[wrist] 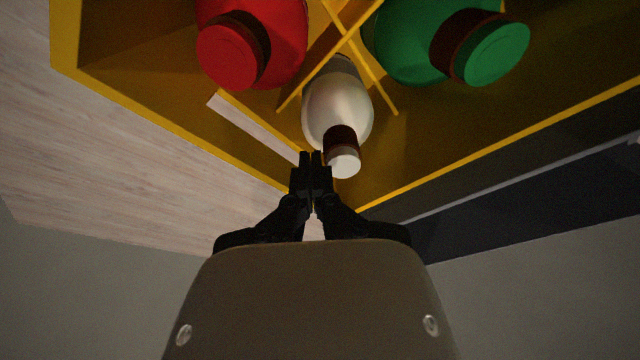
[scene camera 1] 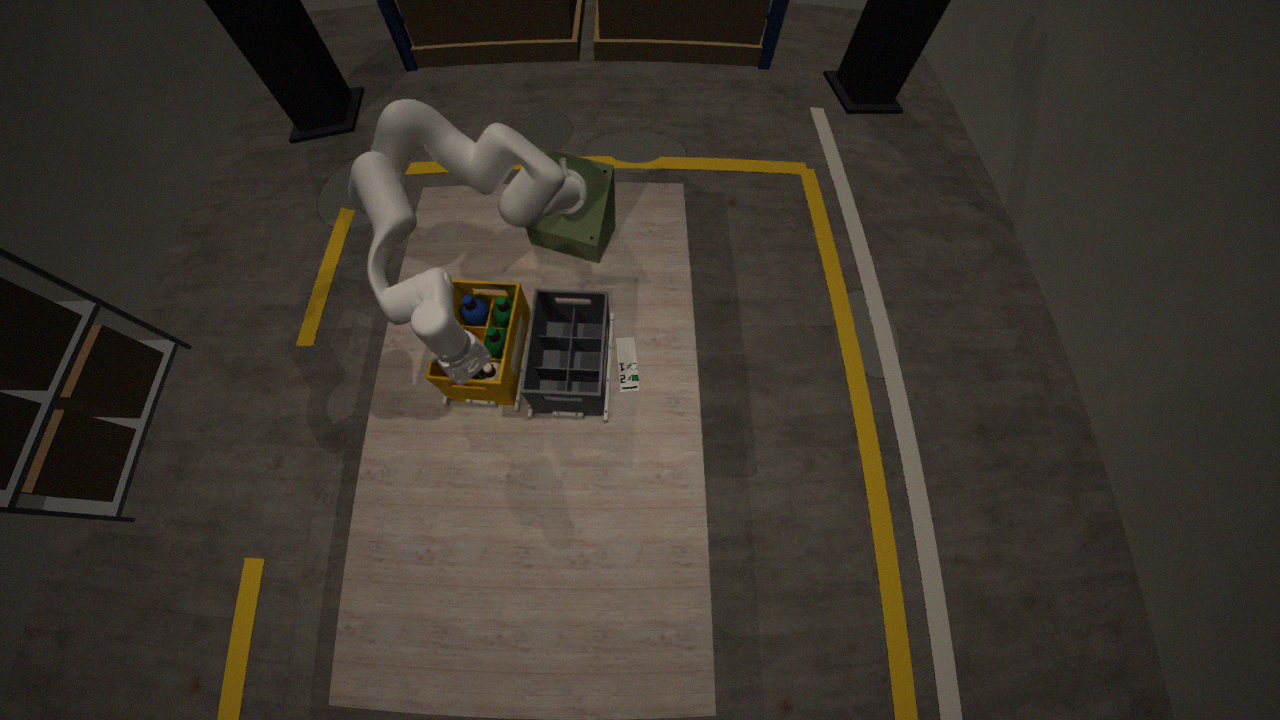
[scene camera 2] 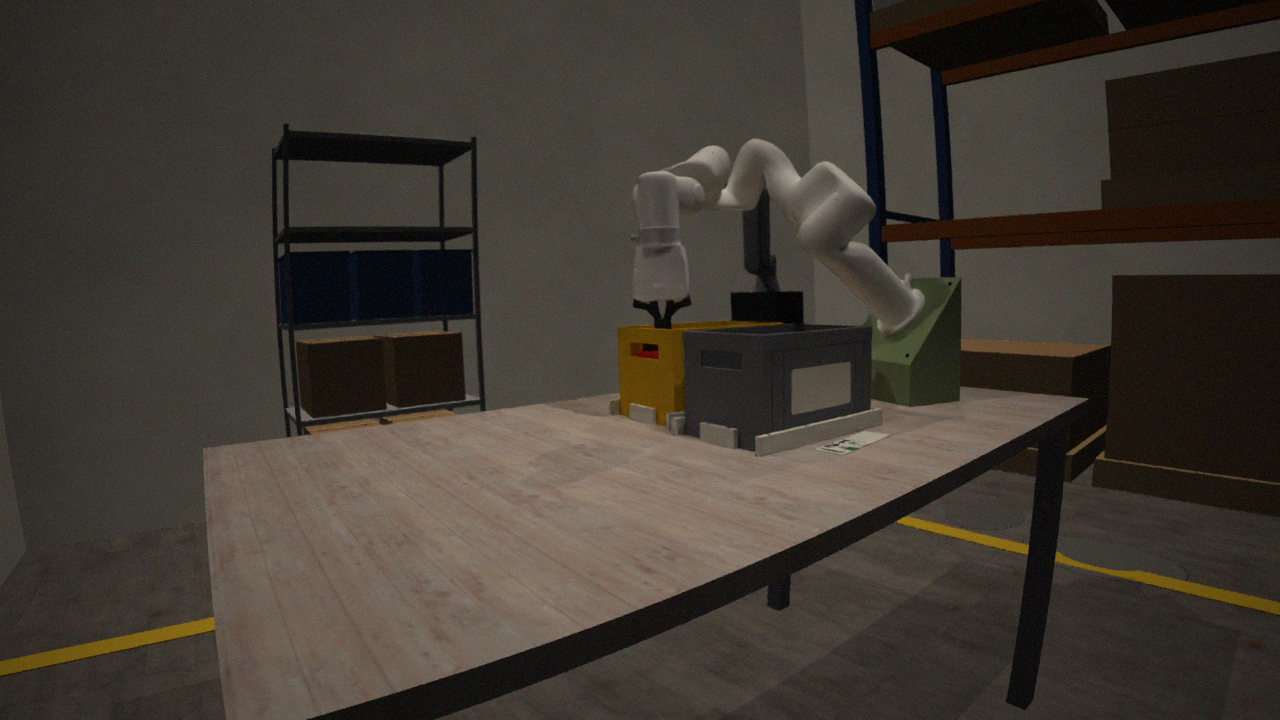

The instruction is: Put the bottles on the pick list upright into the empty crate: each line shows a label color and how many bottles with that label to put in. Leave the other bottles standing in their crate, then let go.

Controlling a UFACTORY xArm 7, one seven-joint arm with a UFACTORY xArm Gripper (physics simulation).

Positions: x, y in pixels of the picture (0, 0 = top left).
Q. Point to a white bottle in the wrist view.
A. At 337, 115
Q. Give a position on a green bottle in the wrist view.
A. At 415, 50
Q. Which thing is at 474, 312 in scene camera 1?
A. A blue bottle.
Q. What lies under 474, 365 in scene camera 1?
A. My gripper.
